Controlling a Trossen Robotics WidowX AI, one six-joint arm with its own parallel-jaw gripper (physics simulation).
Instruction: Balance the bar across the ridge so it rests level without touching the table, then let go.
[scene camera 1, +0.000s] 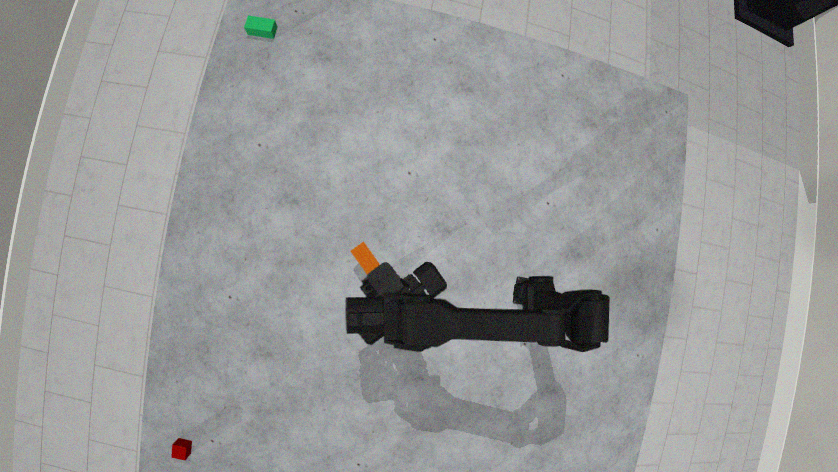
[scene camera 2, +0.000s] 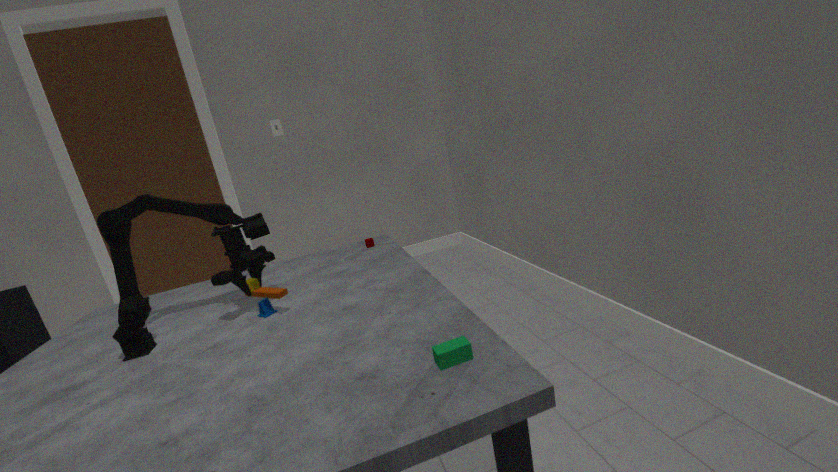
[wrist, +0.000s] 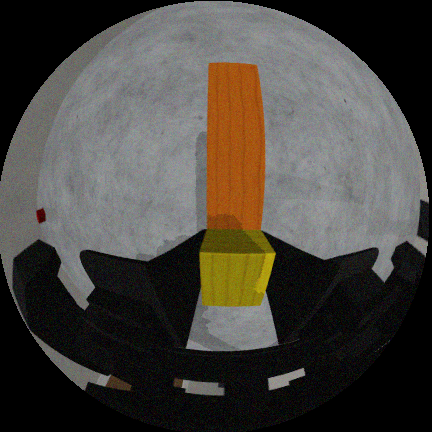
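Where they show: gripper, fingertip midpoint: (scene camera 2: 255, 293) (wrist: 231, 235); arm's base, link origin: (scene camera 1: 526, 291) (scene camera 2: 140, 352).
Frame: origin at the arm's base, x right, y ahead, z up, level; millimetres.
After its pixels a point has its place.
The bar is an orange plank (scene camera 1: 364, 257) @(x 17, y 393, z 76 mm) (scene camera 2: 270, 291) @(x 12, y 378, z 76 mm) (wrist: 235, 145) @(x -11, y 364, z 77 mm) with a yellow block (scene camera 2: 252, 284) @(x -40, y 325, z 96 mm) (wrist: 231, 277) @(x -55, y 321, z 106 mm) at one end. My gripper (scene camera 2: 253, 288) @(x -52, y 322, z 63 mm) (wrist: 231, 235) @(x -52, y 322, z 63 mm) is shut on the bar near the yellow end, one black finger on each side. The bar is held above the table and looks about level in the second scene view. The blue ridge (scene camera 2: 266, 308) @(x -12, y 348, z 21 mm) stands on the table right below the bar there; whether they touch is too small to tell. The ridge does not show in the first scene view or the wrist view. The arm hides the yellow end in the first scene view.
A green block (scene camera 1: 260, 26) @(x 493, y 735, z 33 mm) (scene camera 2: 452, 352) @(x 516, y 735, z 28 mm) lies far off near a table corner. A small red cube (scene camera 1: 181, 449) @(x -491, y 734, z 33 mm) (scene camera 2: 369, 242) @(x -483, y 738, z 22 mm) (wrist: 41, 216) @(x -487, y 723, z 18 mm) lies near another edge. The grey table (scene camera 1: 469, 146) @(x 314, y 200, z 0 mm) (scene camera 2: 375, 386) @(x 496, y 588, z 0 mm) has its edge beyond both blocks.
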